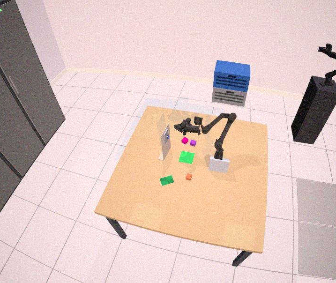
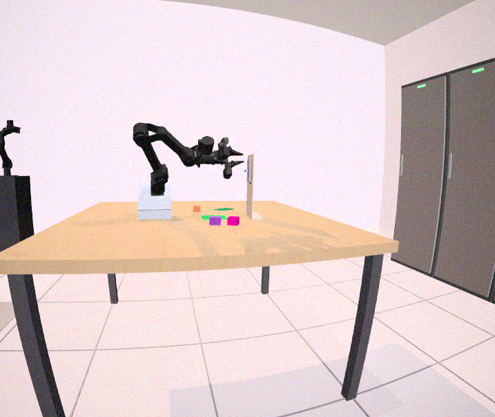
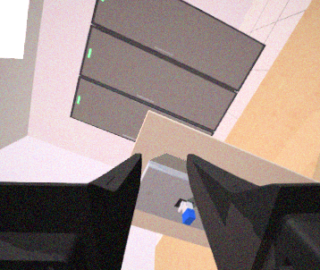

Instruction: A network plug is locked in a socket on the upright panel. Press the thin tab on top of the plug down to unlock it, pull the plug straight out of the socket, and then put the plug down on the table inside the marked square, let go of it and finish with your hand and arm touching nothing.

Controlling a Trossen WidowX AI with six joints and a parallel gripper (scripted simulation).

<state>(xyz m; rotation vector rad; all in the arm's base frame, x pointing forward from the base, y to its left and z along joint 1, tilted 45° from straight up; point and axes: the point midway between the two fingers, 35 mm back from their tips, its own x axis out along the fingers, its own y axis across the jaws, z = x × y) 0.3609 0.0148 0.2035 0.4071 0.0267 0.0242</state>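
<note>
Right now my gripper tip is 7 cm to the right of the blue network plug, 6 cm above it and 4 cm short of it. The rest, counted from my gripper tip: bright green marked square: 29 cm below, 12 cm behind, 7 cm to the left; magenta cube: 27 cm below, 11 cm to the right, 7 cm behind; upright panel: 15 cm below, 6 cm to the left, 6 cm ahead.
</note>
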